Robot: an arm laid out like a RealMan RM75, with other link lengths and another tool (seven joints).
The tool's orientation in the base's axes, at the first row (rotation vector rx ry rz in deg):
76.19, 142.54, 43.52
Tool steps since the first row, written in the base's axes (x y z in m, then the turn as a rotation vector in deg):
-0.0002, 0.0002, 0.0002, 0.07, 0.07, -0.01
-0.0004, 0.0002, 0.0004, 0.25, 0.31, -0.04
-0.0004, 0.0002, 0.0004, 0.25, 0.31, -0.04
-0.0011, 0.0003, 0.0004, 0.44, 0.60, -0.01
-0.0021, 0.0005, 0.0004, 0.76, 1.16, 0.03
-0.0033, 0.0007, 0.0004, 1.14, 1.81, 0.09
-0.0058, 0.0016, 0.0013, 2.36, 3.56, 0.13
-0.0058, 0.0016, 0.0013, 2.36, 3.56, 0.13
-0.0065, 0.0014, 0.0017, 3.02, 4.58, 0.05
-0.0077, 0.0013, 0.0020, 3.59, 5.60, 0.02
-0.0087, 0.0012, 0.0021, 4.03, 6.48, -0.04
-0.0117, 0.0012, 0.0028, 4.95, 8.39, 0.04
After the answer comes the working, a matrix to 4 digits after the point.
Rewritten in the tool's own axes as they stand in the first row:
0.0003, 0.0001, -0.0002, 0.02, 0.08, 0.06
0.0004, 0.0000, -0.0004, 0.11, 0.30, 0.24
0.0004, 0.0000, -0.0004, 0.11, 0.30, 0.24
0.0009, -0.0004, -0.0007, 0.24, 0.58, 0.40
0.0016, -0.0010, -0.0010, 0.53, 1.09, 0.69
0.0025, -0.0018, -0.0015, 0.85, 1.68, 1.01
0.0047, -0.0027, -0.0030, 1.60, 3.37, 2.08
0.0047, -0.0027, -0.0030, 1.60, 3.37, 2.08
0.0049, -0.0031, -0.0037, 2.06, 4.26, 2.77
0.0055, -0.0038, -0.0045, 2.57, 5.12, 3.38
0.0060, -0.0045, -0.0050, 3.05, 5.80, 3.92
0.0077, -0.0062, -0.0069, 4.10, 7.37, 4.88

The tool's axes in the first row as the columns of a matrix, in the base's axes (rounded; the answer above uses it unrounded):
-0.5665, 0.7091, 0.4199
0.8227, 0.4570, 0.3380
0.0478, 0.5369, -0.8423

